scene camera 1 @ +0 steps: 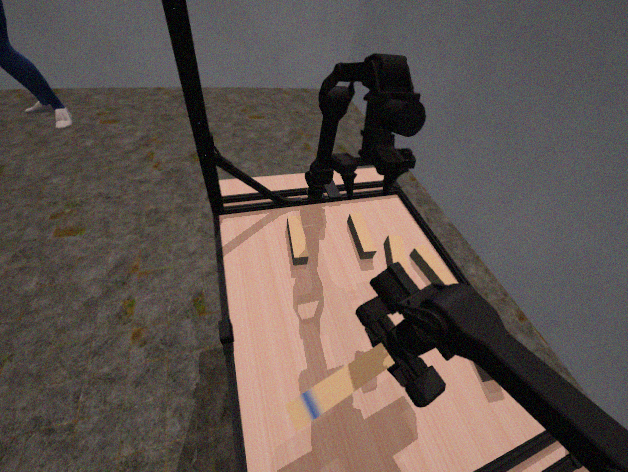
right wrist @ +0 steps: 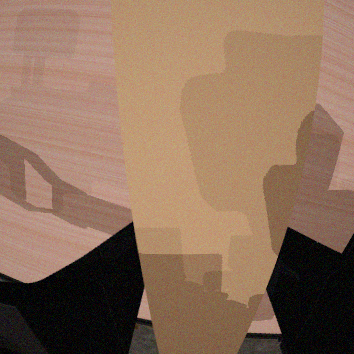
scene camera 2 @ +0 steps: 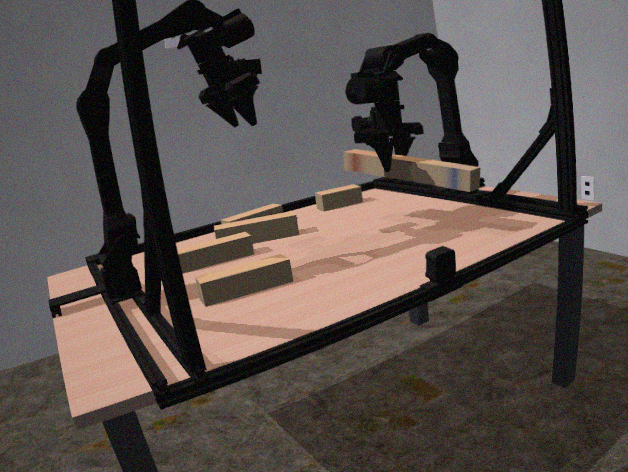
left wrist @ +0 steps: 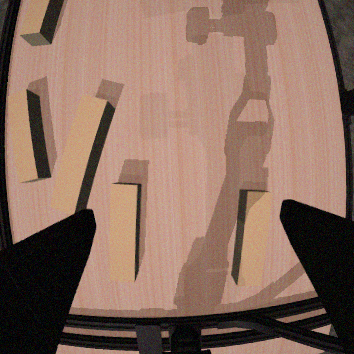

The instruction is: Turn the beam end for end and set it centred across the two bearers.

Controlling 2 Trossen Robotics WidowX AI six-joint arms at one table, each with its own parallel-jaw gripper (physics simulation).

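Frame: origin at the left arm's base, x ahead, y left, z up, level; metres.
Seen in the pictures: left gripper, fingertip midpoint: (scene camera 1: pixel 367 197) (scene camera 2: pixel 245 125) (left wrist: pixel 188 214); right gripper, fingertip midpoint: (scene camera 1: pixel 381 357) (right wrist: pixel 201 222) (scene camera 2: pixel 393 170); left arm's base, origin of the base link: (scene camera 1: pixel 314 193) (scene camera 2: pixel 123 295) (left wrist: pixel 184 336); right arm's base, origin of the base link: (scene camera 2: pixel 462 191).
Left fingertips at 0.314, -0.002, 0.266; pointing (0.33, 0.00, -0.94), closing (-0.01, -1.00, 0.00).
Note:
Offsets run from my left fingertips to a thing's top centre, as dx, dy, dz. "pt": to the spot under its first point.
A long light wooden beam @[+0.321, -0.100, -0.104] (scene camera 1: pixel 335 388) (scene camera 2: pixel 436 172) (right wrist: pixel 165 100) is held level above the table. In scene camera 2 its red band @[pt +0.269, +0.024, -0.127] (scene camera 2: pixel 355 161) is near the left end and its blue band @[pt +0.329, -0.231, -0.155] (scene camera 2: pixel 453 177) near the right end. My right gripper (scene camera 1: pixel 389 355) (scene camera 2: pixel 394 161) (right wrist: pixel 201 222) is shut on it near the middle. Two roughly parallel blocks, apparently the bearers, lie apart: one block @[-0.105, -0.124, -0.241] (scene camera 1: pixel 299 241) (scene camera 2: pixel 244 281) (left wrist: pixel 256 235) and another block @[-0.082, +0.098, -0.241] (scene camera 1: pixel 362 236) (scene camera 2: pixel 218 252) (left wrist: pixel 123 232). My left gripper (scene camera 1: pixel 369 192) (scene camera 2: pixel 244 123) (left wrist: pixel 188 214) is open, high above the table.
More blocks lie along the table's far side in scene camera 2: a long block @[+0.056, +0.166, -0.235] (scene camera 1: pixel 394 249) (scene camera 2: pixel 258 229) (left wrist: pixel 80 150), a slanted block @[+0.101, +0.281, -0.241] (scene camera 1: pixel 434 267) (scene camera 2: pixel 252 213) (left wrist: pixel 21 135) and a short block @[+0.368, +0.270, -0.238] (scene camera 2: pixel 339 197) (left wrist: pixel 37 22). A dark frame (scene camera 1: pixel 192 91) (scene camera 2: pixel 152 192) rises at the table's edge.

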